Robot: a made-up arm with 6 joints. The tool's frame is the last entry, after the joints.
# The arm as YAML. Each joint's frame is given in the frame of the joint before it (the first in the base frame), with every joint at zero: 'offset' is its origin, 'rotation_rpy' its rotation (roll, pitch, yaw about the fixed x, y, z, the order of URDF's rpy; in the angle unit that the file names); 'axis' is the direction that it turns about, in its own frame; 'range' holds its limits. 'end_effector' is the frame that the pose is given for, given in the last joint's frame.
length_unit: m
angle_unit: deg
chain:
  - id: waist
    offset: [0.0, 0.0, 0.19]
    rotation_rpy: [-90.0, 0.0, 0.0]
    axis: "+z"
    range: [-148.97, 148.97]
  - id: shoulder
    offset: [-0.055, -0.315, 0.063]
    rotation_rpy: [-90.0, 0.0, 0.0]
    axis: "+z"
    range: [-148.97, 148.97]
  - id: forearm
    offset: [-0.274, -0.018, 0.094]
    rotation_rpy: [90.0, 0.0, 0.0]
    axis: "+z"
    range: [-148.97, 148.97]
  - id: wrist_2
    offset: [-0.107, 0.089, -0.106]
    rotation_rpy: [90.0, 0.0, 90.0]
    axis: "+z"
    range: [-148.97, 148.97]
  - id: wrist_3
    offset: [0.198, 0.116, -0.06]
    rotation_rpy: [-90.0, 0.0, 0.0]
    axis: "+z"
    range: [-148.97, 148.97]
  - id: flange
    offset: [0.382, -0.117, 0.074]
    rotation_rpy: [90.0, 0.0, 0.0]
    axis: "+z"
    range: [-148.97, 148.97]
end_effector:
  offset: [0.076, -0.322, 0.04]
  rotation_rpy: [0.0, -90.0, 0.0]
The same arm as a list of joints. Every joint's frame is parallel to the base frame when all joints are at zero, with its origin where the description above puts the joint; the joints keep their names.
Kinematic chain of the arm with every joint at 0, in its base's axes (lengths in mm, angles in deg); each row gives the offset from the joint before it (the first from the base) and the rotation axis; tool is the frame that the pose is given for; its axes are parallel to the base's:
waist: xyz 0 0 190 axis +y
shoulder: xyz -55 63 315 axis -z
forearm: xyz -274 18 -94 axis +y
wrist_2: xyz -107 -106 -89 axis +x
wrist_3: xyz -60 116 -198 axis +y
flange: xyz 117 74 -382 axis +x
tool: xyz 40 -322 -76
Joint limits (deg, base to tool): -148.97..148.97 -148.97..148.97 -148.97..148.97 -148.97..148.97 -148.97..148.97 -148.97..148.97

